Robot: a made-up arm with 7 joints. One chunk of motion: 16 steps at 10 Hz.
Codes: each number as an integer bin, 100 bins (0 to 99) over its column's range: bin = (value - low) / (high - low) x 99, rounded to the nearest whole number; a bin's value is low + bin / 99 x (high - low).
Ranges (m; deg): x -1.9..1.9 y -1.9..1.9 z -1.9..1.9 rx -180..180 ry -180..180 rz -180..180
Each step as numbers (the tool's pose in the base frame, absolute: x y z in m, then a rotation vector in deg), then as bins.
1 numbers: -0.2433 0.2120 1.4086 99.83 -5.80 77.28
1 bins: 43 55 86 77 48 71
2 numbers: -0.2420 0.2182 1.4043 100.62 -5.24 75.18
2 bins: 43 55 86 77 48 70
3 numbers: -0.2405 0.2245 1.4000 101.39 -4.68 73.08
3 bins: 43 55 86 77 48 70
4 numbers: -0.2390 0.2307 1.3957 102.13 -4.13 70.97
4 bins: 43 56 86 78 48 69
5 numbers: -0.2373 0.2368 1.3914 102.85 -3.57 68.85
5 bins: 43 56 86 78 49 68
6 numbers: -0.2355 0.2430 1.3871 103.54 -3.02 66.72
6 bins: 43 56 86 78 49 68
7 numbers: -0.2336 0.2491 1.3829 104.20 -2.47 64.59
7 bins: 43 56 86 78 49 67
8 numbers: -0.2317 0.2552 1.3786 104.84 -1.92 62.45
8 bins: 43 56 85 78 49 67
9 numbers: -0.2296 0.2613 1.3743 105.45 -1.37 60.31
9 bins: 44 56 85 78 49 66
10 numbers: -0.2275 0.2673 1.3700 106.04 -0.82 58.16
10 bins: 44 56 85 79 49 65
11 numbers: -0.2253 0.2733 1.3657 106.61 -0.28 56.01
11 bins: 44 57 85 79 49 65
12 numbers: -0.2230 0.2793 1.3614 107.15 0.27 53.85
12 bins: 44 57 85 79 50 64
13 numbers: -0.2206 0.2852 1.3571 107.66 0.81 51.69
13 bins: 44 57 85 79 50 64
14 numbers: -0.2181 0.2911 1.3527 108.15 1.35 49.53
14 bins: 44 57 85 79 50 63
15 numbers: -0.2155 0.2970 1.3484 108.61 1.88 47.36
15 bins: 44 57 85 79 50 63
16 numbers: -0.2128 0.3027 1.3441 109.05 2.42 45.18
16 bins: 44 57 85 79 50 62
